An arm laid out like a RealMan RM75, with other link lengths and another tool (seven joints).
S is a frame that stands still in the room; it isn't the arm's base.
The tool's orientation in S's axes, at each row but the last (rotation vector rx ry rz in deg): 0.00 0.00 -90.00; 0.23 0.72 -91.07; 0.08 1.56 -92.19; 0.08 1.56 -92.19; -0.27 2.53 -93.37; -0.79 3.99 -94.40; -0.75 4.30 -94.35
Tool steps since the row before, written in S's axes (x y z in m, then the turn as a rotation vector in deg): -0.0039 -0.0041 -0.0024 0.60 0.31 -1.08; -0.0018 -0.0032 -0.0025 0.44 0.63 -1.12; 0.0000 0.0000 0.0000 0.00 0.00 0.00; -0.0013 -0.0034 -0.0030 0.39 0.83 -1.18; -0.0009 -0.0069 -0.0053 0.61 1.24 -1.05; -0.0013 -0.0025 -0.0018 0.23 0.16 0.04; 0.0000 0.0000 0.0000 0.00 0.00 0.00
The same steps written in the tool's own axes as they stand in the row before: 0.0041 -0.0039 -0.0024 -0.31 0.60 -1.08; 0.0033 -0.0017 -0.0025 -0.63 0.43 -1.12; 0.0000 0.0000 0.0000 0.00 0.00 0.00; 0.0035 -0.0011 -0.0030 -0.82 0.38 -1.19; 0.0071 -0.0003 -0.0051 -1.25 0.57 -1.06; 0.0027 -0.0010 -0.0018 -0.18 0.21 0.05; 0.0000 0.0000 0.0000 0.00 0.00 0.00
